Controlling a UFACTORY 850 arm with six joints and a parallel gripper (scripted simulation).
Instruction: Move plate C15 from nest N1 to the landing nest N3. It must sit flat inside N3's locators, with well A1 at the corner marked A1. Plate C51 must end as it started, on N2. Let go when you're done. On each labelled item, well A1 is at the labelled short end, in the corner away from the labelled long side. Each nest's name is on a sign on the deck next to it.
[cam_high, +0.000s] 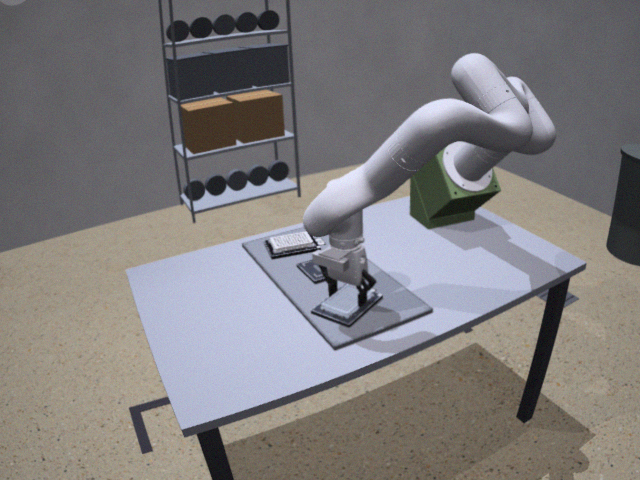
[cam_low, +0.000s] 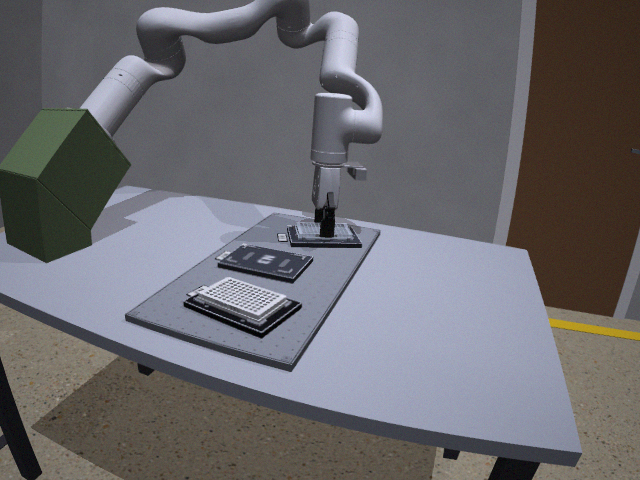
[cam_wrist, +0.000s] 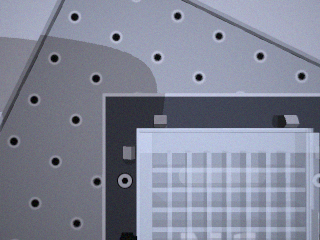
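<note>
Now: hand 1 cm above the clear well plate. The rest, counted from my hand: nest A1 mark (7 cm behind, 33 cm to the right, 2 cm below); white plate C51 (40 cm to the right, 1 cm below); nest N3 (5 cm behind, 21 cm to the right, 2 cm below).
</note>
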